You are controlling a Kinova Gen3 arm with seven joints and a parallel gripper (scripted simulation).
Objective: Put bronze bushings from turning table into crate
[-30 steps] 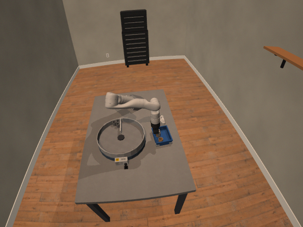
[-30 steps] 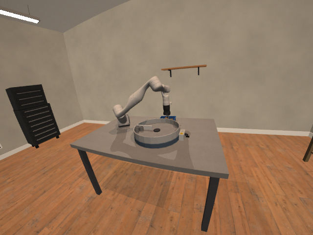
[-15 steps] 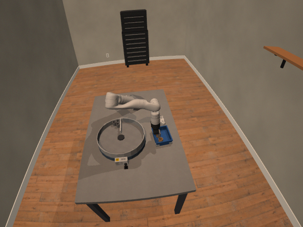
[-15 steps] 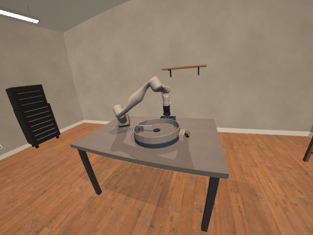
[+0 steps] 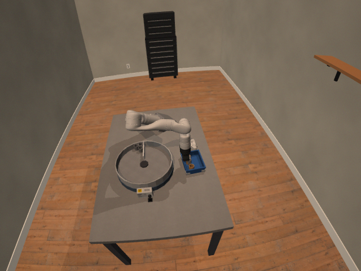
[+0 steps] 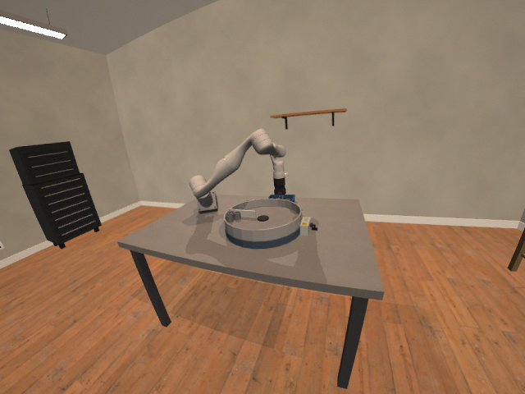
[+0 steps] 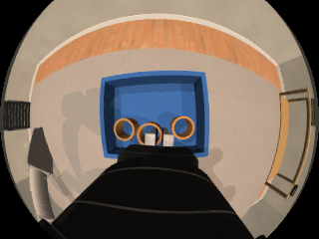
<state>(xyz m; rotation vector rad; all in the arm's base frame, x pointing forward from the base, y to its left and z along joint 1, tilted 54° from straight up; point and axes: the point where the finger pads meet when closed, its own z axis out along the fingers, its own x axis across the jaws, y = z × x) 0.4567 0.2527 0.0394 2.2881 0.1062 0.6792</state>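
The blue crate lies 30 mm to the left of my hand, 30 mm below it and 10 mm behind it. Round my hand: round turning table 320 mm to the right, 60 mm behind.
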